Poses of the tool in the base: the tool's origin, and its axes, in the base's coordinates. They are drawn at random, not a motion.
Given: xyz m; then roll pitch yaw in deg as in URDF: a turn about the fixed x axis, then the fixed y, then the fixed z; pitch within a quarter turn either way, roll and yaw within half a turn.
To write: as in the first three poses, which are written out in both.
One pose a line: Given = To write
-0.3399, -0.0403, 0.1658, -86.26, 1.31, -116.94 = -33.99, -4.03, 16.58, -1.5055, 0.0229, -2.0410
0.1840, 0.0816, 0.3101, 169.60, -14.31, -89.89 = 18.40, 8.16, 31.01, 2.9601, -0.2498, -1.5689
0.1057, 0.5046, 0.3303, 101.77, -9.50, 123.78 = 10.57, 50.46, 33.03, 1.7762, -0.1658, 2.1604
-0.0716, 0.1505, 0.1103, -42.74, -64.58, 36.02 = -7.16, 15.05, 11.03, -0.7460, -1.1271, 0.6287
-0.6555, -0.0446, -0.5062, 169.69, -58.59, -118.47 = -65.55, -4.46, -50.62, 2.9616, -1.0226, -2.0677
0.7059, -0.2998, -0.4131, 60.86, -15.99, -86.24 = 70.59, -29.98, -41.31, 1.0622, -0.2791, -1.5052
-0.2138, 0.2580, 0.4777, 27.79, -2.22, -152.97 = -21.38, 25.80, 47.77, 0.4850, -0.0387, -2.6698
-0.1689, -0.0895, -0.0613, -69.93, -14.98, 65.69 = -16.89, -8.95, -6.13, -1.2205, -0.2615, 1.1465
